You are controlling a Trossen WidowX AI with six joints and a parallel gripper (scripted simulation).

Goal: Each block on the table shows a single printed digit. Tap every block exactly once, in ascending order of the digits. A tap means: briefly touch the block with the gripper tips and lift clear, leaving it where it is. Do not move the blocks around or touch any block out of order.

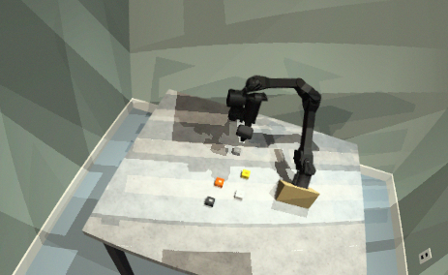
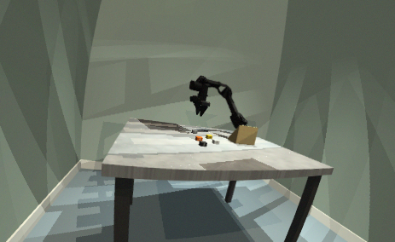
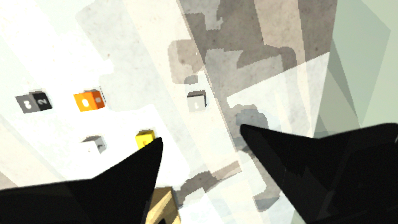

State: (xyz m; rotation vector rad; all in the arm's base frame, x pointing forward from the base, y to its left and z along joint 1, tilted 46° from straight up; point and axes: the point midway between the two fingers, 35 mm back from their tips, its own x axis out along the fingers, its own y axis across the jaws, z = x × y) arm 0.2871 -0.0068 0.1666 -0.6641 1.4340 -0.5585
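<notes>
My gripper tip is 1 cm short of the grey block and 11 cm above it. From my gripper tip the other things lie so: white block (6 cm behind, 22 cm to the left, 11 cm below); yellow block (6 cm behind, 11 cm to the left, 11 cm below); orange block (3 cm ahead, 19 cm to the left, 11 cm below).
</notes>
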